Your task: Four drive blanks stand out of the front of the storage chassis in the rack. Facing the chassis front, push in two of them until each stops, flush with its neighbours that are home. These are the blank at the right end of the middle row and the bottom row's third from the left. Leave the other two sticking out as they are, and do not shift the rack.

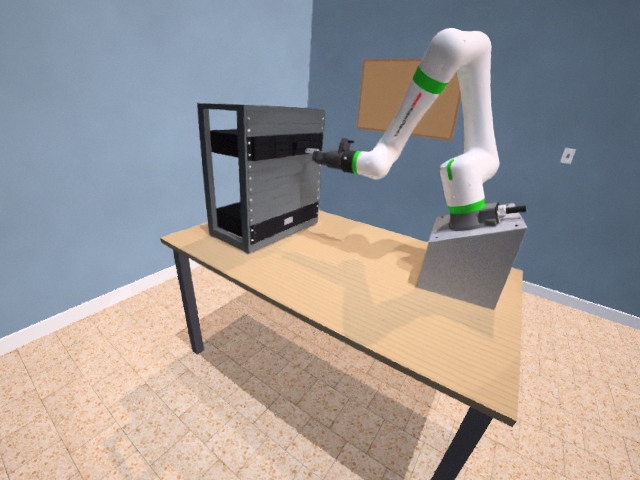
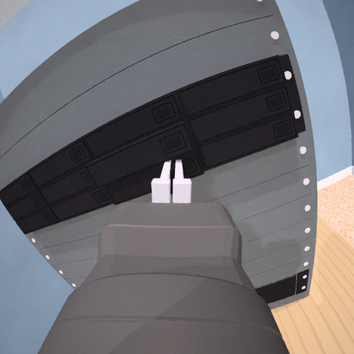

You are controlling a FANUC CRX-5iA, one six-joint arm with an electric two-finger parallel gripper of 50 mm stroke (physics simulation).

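Seen in the pictures: gripper, fingertip midpoint: [image 1: 306, 150]; arm's base, link origin: [image 1: 469, 223].
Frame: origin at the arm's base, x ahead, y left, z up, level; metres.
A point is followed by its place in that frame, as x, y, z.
My gripper [image 1: 306, 150] {0.727, 0.119, 0.166} [image 2: 173, 169] is shut and empty, its fingertips at the right part of the bottom row's third blank from the left [image 2: 135, 187]. Whether they touch it I cannot tell. That blank's lower edge runs about in line with its neighbours; the fingers and the blank above hide part of it. The middle row's third blank [image 2: 130, 155] stands out from the chassis [image 1: 273, 147] {0.726, 0.318, 0.192} [image 2: 294, 92]. The blank at the right end of the middle row [image 2: 235, 117] looks about level with those above and below. A fourth protruding blank cannot be made out.
The rack [image 1: 242, 175] {0.752, 0.455, 0.091} stands upright on the table [image 1: 382, 304] {0.139, 0.344, -0.253} [image 2: 335, 280]. Grey panels [image 1: 284, 188] {0.746, 0.234, 0.003} [image 2: 260, 200] lie below the chassis, and a black unit [image 1: 268, 230] {0.738, 0.337, -0.172} [image 2: 280, 291] sits at the rack's foot. The arm's grey pedestal [image 1: 465, 268] {-0.049, 0.124, -0.121} stands opposite.
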